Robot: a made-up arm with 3 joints. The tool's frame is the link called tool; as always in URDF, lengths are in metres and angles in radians. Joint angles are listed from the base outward.
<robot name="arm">
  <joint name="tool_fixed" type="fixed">
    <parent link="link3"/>
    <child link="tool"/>
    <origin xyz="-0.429 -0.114 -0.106" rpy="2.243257 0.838 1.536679"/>
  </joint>
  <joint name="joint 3" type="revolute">
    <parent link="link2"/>
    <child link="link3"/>
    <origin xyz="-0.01 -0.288 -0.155"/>
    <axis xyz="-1 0 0"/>
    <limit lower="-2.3" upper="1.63"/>
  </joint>
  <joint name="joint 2" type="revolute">
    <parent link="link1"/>
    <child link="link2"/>
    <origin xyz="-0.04 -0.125 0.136"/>
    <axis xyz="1 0 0"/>
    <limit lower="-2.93" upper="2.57"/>
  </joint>
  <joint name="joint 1" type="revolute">
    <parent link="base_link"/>
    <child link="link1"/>
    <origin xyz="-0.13 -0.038 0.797"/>
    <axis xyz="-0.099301 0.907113 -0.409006"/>
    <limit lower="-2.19" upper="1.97"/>
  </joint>
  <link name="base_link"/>
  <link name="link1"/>
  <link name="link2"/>
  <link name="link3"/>
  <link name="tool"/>
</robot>
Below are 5 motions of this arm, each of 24 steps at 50 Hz.
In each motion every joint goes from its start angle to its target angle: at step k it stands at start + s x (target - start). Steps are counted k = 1, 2, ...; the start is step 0. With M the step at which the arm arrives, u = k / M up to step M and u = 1 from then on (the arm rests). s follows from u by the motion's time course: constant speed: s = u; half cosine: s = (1 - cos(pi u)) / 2; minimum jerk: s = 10 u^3 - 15 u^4 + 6 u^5.
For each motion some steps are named. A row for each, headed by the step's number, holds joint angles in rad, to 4 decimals.
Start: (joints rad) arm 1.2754 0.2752 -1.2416
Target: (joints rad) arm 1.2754 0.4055 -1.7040
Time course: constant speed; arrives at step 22
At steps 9, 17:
9: 1.2754 0.3285 -1.4308
17: 1.2754 0.3759 -1.5989

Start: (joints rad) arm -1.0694 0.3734 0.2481
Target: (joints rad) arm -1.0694 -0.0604 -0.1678
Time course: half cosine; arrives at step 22
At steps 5, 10, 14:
5: -1.0694 0.3204 0.1973
10: -1.0694 0.1874 0.0697
14: -1.0694 0.0664 -0.0462

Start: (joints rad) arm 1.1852 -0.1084 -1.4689
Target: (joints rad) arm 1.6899 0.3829 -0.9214
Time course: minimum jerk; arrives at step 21
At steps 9, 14, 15, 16, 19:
9: 1.3709 0.0723 -1.2675
14: 1.5840 0.2798 -1.0363
15: 1.6169 0.3118 -1.0006
16: 1.6438 0.3380 -0.9714
19: 1.6861 0.3792 -0.9255

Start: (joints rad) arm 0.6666 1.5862 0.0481
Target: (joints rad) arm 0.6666 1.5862 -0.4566
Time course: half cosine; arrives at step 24
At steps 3, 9, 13, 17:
3: 0.6666 1.5862 0.0289
9: 0.6666 1.5862 -0.1077
13: 0.6666 1.5862 -0.2372
17: 0.6666 1.5862 -0.3579

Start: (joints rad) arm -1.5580 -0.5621 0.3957
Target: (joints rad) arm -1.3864 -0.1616 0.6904
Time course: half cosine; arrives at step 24
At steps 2, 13, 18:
2: -1.5551 -0.5553 0.4007
13: -1.4610 -0.3357 0.5623
18: -1.4115 -0.2203 0.6472

